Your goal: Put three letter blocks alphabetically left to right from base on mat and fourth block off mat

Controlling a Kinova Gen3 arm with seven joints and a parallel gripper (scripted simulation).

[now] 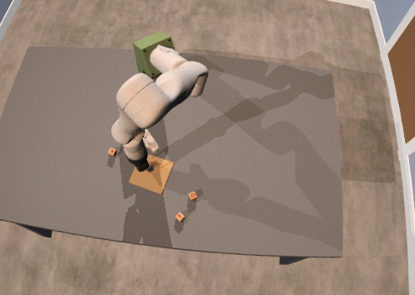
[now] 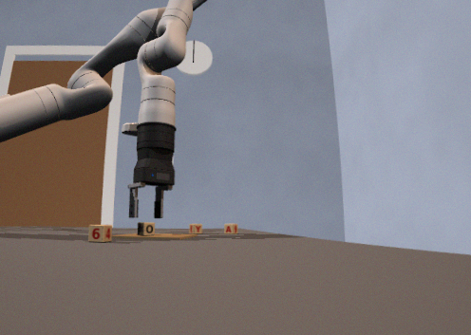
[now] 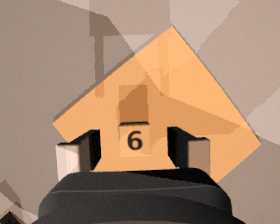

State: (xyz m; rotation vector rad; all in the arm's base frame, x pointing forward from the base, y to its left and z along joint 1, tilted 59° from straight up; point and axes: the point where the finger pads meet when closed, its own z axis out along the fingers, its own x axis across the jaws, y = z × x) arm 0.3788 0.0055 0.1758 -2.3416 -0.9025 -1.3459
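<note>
My hand is 5 cm above the orange mat, 2 cm to the right of it and 1 cm short of it.
</note>
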